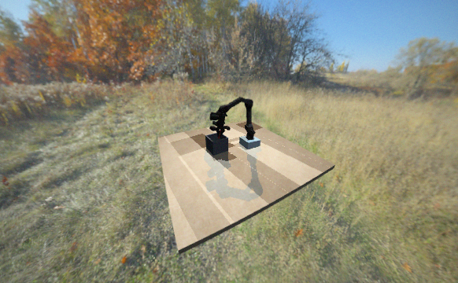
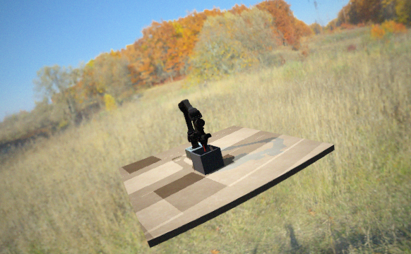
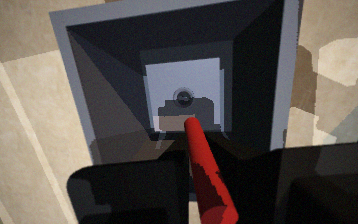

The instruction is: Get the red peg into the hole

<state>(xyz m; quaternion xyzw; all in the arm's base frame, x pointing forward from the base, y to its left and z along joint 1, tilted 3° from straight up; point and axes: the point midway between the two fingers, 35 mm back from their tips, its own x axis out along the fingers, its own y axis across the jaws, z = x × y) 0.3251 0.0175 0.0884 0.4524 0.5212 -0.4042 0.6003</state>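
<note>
Now: the pale plate 20 mm ahead of my gripper tip, 10 mm to the right of it and 90 mm below it. From my gripper tip the other things lie so: red peg: 20 mm above.
</note>
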